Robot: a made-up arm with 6 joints.
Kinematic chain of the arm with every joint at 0, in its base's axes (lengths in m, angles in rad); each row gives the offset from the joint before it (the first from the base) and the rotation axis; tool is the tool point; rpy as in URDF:
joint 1: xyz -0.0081 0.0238 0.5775 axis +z
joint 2: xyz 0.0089 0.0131 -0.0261 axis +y
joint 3: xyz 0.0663 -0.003 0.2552 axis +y
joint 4: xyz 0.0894 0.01 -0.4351 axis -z
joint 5: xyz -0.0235 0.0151 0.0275 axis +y
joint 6: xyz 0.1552 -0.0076 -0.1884 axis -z
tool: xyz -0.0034 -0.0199 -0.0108 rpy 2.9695 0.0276 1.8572
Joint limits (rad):
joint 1: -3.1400..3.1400
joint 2: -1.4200..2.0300
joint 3: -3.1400..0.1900
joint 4: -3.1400..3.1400
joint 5: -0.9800..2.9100
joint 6: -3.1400..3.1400
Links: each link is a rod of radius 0.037 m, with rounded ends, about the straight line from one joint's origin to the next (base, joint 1, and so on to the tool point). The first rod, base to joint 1, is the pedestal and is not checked.
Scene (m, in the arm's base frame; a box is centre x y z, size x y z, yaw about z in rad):
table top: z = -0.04
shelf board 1: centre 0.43 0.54 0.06 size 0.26 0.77 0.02 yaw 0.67
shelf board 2: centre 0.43 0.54 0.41 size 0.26 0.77 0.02 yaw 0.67
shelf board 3: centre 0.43 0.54 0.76 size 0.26 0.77 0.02 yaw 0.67
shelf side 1: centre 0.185 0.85 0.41 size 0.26 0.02 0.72 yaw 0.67
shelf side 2: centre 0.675 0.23 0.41 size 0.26 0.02 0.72 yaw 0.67
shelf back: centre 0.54 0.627 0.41 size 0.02 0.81 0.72 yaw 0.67
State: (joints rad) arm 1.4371 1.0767 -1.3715 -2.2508 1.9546 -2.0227
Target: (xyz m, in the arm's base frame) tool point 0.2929 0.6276 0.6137
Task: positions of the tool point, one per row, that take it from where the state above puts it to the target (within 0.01 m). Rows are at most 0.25 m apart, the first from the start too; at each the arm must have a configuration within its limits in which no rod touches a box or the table.
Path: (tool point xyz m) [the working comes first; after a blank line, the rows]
Joints at the target: 1.4583 0.6277 -1.4064 -2.1155 2.4290 -2.0422
Straight joint move there: touches shelf board 2.

1: 0.1688 0.5750 0.1981
2: 0.0928 0.4941 0.2135
3: 0.0976 0.5316 0.4274
4: 0.1010 0.4756 0.6137
5: 0.1941 0.5601 0.6102
6: 0.2929 0.6276 0.6136

